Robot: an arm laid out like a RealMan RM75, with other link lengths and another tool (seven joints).
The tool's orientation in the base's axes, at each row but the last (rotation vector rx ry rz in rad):
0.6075, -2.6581, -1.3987
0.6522, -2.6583, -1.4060
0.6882, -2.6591, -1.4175
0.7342, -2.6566, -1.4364
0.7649, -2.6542, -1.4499
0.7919, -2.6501, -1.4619
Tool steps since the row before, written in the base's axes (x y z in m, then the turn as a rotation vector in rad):
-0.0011, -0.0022, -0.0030, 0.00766, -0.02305, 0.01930
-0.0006, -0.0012, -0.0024, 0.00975, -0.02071, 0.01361
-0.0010, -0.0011, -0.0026, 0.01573, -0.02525, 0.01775
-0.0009, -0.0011, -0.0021, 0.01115, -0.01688, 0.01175
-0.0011, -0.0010, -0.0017, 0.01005, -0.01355, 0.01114
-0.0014, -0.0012, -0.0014, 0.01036, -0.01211, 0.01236
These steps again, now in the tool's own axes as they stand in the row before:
0.0022, -0.0032, 0.0003, -0.00051, 0.00154, -0.03098
0.0014, -0.0023, 0.0006, -0.00254, -0.00257, -0.02638
0.0018, -0.0022, 0.0009, -0.00675, -0.00359, -0.03379
0.0017, -0.0018, 0.0006, -0.00505, -0.00274, -0.02268
0.0018, -0.0014, 0.0005, -0.00538, -0.00129, -0.01945
0.0021, -0.0010, 0.0002, -0.00655, 0.00018, -0.01907

